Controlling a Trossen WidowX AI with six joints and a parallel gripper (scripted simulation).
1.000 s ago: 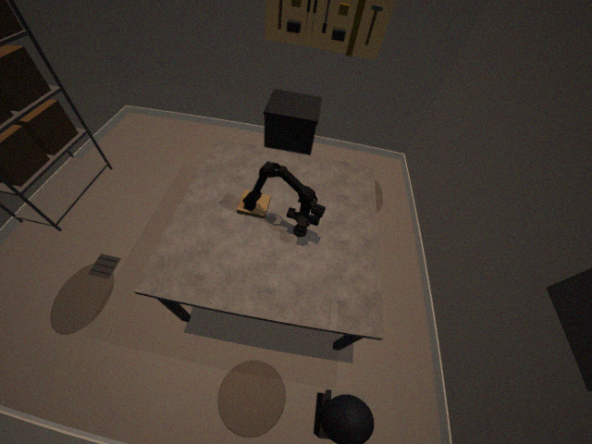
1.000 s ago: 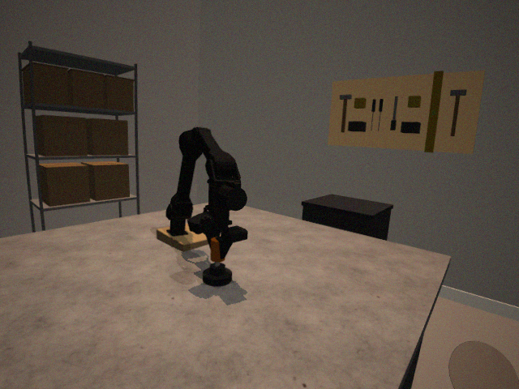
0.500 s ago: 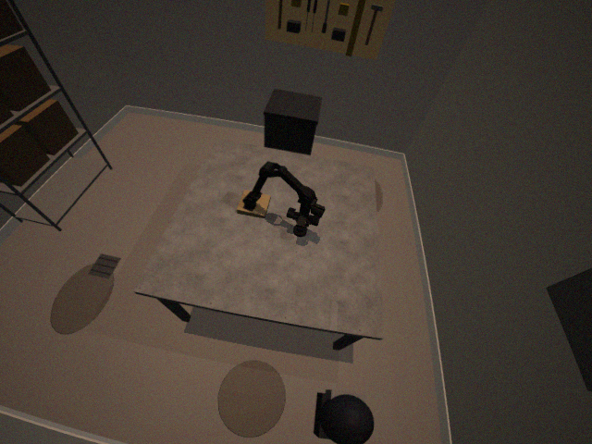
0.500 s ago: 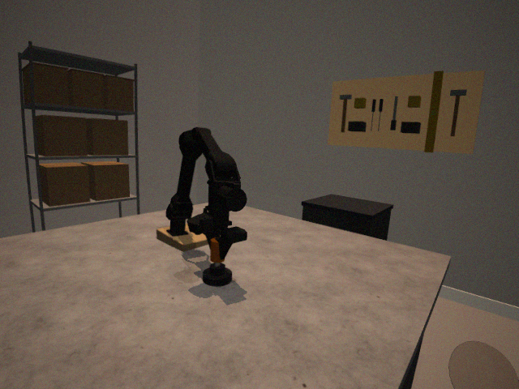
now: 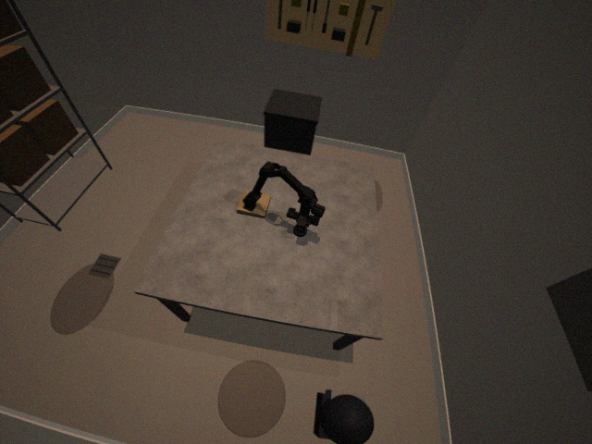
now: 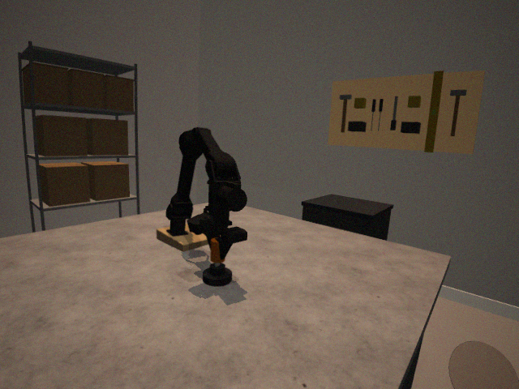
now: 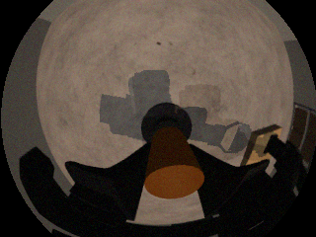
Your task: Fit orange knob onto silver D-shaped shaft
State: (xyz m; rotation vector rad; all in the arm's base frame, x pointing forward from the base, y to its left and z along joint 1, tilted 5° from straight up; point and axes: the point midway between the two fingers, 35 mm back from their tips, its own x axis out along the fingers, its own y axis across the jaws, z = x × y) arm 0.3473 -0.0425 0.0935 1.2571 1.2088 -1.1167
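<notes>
My gripper tip is 40 mm above the round black pedestal. The rest, counted from my gripper tip: orange knob (30 mm above).
</notes>
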